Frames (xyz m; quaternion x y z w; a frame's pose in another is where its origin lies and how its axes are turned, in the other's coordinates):
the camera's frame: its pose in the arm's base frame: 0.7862 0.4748 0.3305 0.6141 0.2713 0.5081 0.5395
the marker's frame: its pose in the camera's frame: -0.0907 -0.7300 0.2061 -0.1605 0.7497 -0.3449 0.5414
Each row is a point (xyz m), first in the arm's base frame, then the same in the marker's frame.
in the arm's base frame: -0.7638 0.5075 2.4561
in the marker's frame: -0.9792 3.1951 -0.5167
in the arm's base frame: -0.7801 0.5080 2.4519
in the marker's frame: -0.9656 3.2045 -0.5197
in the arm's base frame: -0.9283 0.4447 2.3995
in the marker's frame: -0.8393 3.2686 -0.6126
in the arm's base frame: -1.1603 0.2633 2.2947
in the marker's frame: -0.6337 3.3385 -0.8376
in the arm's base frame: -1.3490 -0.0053 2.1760
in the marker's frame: -0.4553 3.3505 -1.1373
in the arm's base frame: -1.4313 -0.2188 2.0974
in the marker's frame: -0.3683 3.3200 -1.3610
